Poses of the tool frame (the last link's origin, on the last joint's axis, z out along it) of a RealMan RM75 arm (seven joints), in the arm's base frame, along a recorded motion.
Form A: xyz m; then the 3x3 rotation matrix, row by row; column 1 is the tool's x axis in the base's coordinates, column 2 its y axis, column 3 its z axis. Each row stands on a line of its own.
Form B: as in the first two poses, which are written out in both.
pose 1, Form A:
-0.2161 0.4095 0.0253
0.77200 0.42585 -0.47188
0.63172 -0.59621 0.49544
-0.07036 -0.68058 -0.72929
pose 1, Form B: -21.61 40.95 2.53 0.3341 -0.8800 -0.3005 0.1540
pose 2, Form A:
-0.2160 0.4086 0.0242
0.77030 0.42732 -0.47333
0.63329 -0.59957 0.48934
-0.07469 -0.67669 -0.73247
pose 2, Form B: -21.60 40.86 2.42 0.3310 -0.8807 -0.3011 0.1556
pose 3, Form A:
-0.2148 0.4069 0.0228
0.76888 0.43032 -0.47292
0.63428 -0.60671 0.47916
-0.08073 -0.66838 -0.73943
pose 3, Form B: -21.48 40.69 2.28 0.3251 -0.8825 -0.3016 0.1568
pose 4, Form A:
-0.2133 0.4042 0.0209
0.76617 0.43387 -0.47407
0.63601 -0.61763 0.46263
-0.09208 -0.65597 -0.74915
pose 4, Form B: -21.33 40.42 2.09 0.3160 -0.8850 -0.3022 0.1599
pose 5, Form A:
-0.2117 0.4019 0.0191
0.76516 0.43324 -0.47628
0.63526 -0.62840 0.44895
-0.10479 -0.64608 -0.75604
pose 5, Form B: -21.17 40.19 1.91 0.3085 -0.8874 -0.3010 0.1637
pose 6, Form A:
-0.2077 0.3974 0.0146
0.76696 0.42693 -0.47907
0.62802 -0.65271 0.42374
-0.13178 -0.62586 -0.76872
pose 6, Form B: -20.77 39.74 1.46 0.2939 -0.8928 -0.2954 0.1710
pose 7, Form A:
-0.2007 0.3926 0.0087
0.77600 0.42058 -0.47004
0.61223 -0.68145 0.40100
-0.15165 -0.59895 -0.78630
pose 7, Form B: -20.07 39.26 0.87 0.2776 -0.9005 -0.2867 0.1726
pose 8, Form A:
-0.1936 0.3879 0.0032
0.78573 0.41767 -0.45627
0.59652 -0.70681 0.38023
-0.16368 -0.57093 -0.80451
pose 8, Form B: -19.36 38.79 0.32 0.2619 -0.9079 -0.2793 0.1707
